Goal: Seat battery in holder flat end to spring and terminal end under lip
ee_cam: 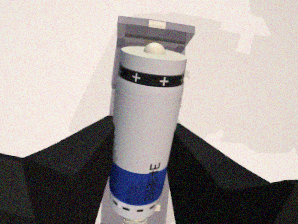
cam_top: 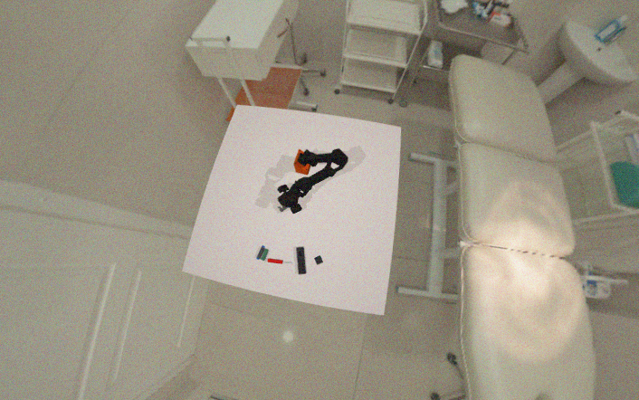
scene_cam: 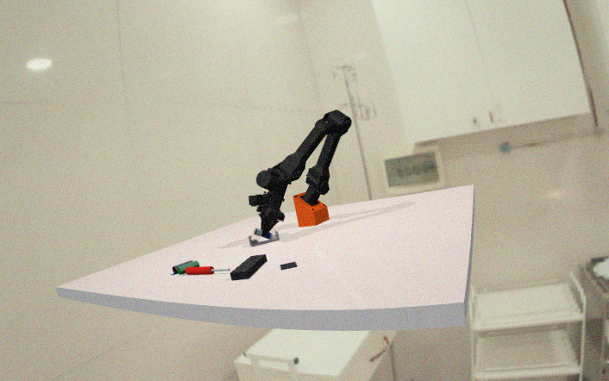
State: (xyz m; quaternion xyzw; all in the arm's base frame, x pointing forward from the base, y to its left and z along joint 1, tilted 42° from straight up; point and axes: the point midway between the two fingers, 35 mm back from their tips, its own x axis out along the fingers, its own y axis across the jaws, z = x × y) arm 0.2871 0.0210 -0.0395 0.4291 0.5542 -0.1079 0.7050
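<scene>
Now: the battery 10 mm above my gripper tip. The rest, counted from my gripper tip: red screwdriver 340 mm ahead, 90 mm to the left, 20 mm below; then black bar 290 mm ahead, 200 mm to the left, 10 mm below; then black square 260 mm ahead, 300 mm to the left, 20 mm below.
</scene>
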